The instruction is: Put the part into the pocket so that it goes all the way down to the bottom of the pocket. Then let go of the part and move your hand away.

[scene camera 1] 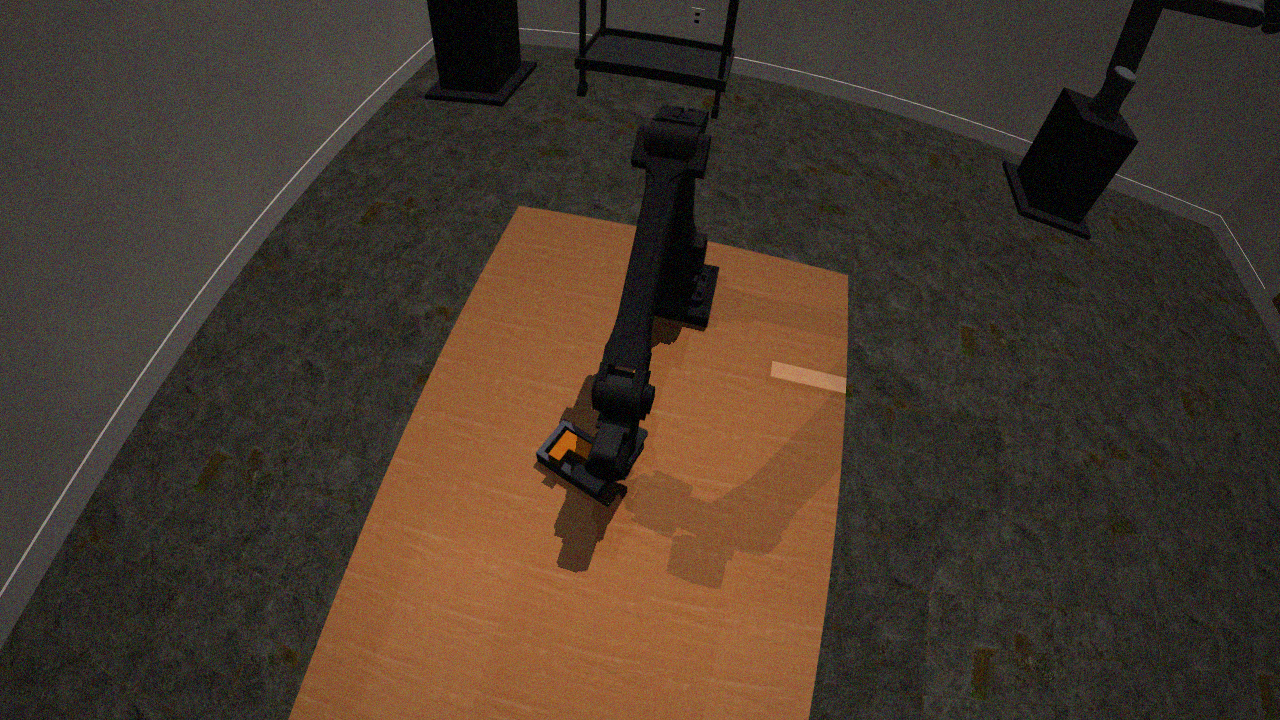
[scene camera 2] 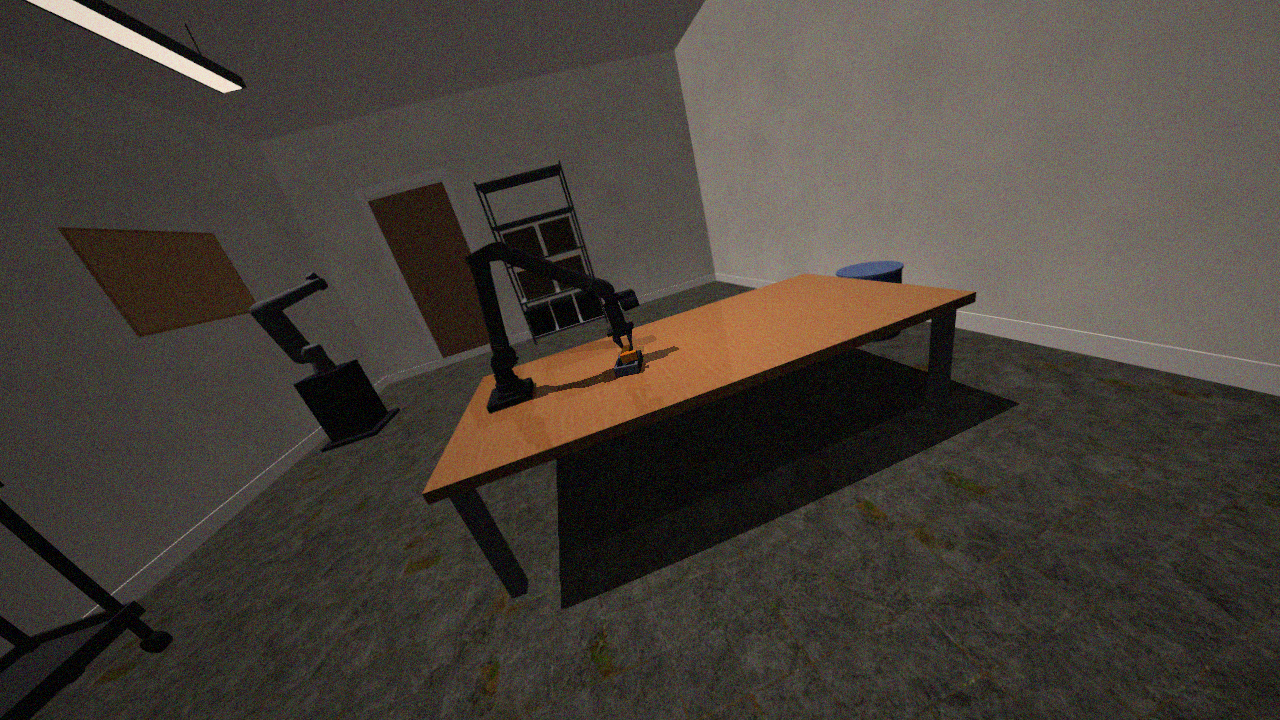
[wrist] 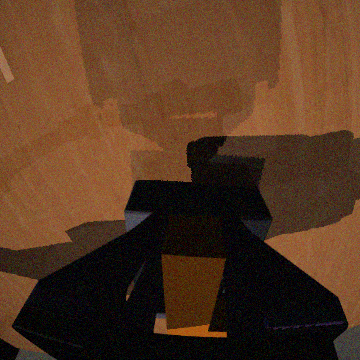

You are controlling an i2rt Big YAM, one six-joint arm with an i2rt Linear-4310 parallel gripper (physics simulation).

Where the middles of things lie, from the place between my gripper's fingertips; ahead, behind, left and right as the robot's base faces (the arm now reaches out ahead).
Labels:
The orange L-shaped block (scene camera 1: 569,445) is 2 cm behind my hand, 6 cm to the right of it and 1 cm above it. Also, from my hand: grey-blue pocket block (scene camera 1: 574,472) 2 cm behind, 7 cm to the right, 2 cm below.

